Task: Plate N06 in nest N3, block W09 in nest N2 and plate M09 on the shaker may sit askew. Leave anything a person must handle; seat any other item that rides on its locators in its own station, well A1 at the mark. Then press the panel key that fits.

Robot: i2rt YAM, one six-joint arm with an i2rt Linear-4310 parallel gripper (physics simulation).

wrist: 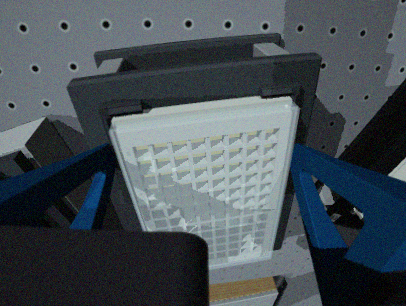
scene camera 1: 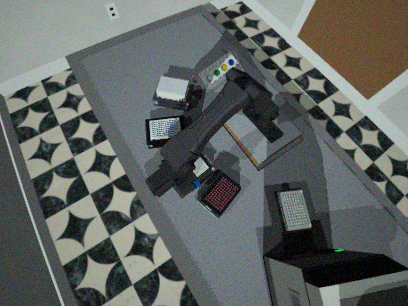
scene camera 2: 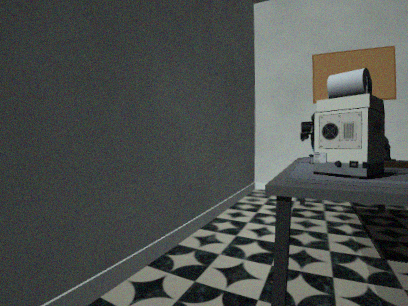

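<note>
My gripper [scene camera 1: 182, 173] [wrist: 203, 153] is open; its blue fingers stand on either side of a clear-lidded white well plate [scene camera 1: 201, 166] [wrist: 210, 150], apart from it. The plate lies in a dark raised holder [wrist: 195, 75], by two black tabs; whether it is flat I cannot tell. In scene camera 1, a white-welled plate [scene camera 1: 165, 128] lies in a black nest, a red-welled plate [scene camera 1: 220, 194] lies in another nest, and a white block [scene camera 1: 172, 86] stands on a dark base. I cannot read labels. The key panel [scene camera 1: 220, 71] shows grey, green, yellow and blue keys.
A grey-white plate [scene camera 1: 295, 210] lies on the tray of a large machine [scene camera 1: 285, 280] [scene camera 2: 340, 132]. A frame with a wooden strip [scene camera 1: 242, 145] [wrist: 242, 289] stands beside the arm. The dark arm crosses above the middle of the table.
</note>
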